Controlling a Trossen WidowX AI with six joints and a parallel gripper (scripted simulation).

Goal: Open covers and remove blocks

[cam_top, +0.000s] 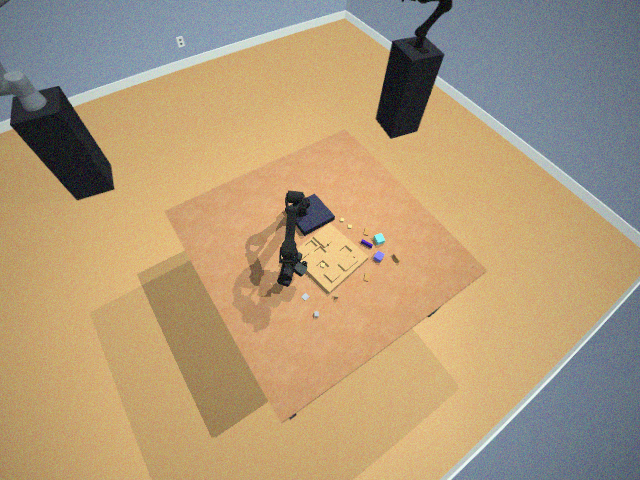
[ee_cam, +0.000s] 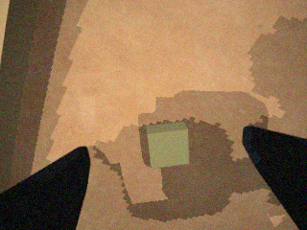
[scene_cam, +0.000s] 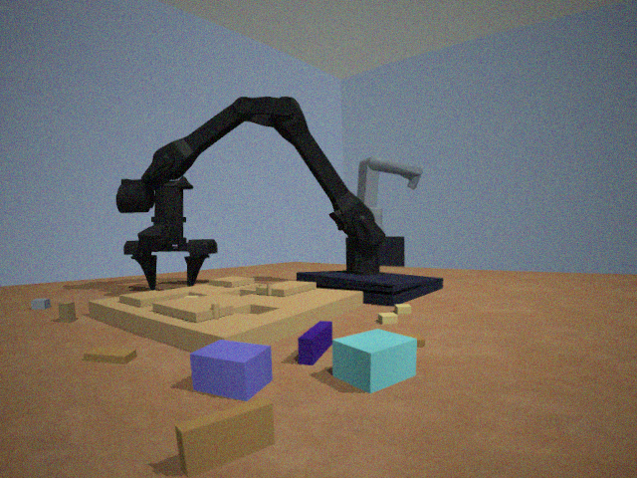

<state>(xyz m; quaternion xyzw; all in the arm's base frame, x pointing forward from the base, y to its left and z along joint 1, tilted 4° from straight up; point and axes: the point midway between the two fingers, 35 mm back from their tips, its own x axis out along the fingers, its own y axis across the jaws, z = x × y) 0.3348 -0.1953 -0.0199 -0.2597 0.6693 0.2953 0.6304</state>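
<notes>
The tan puzzle board is 2 cm behind my gripper tip, 21 cm to the left of it and 1 cm above it. From my gripper tip the other things lie so: small grey block (24 cm ahead, 4 cm to the left); dark purple block (2 cm behind, 45 cm to the left, 1 cm above); cyan block (1 cm behind, 53 cm to the left, 1 cm above).
</notes>
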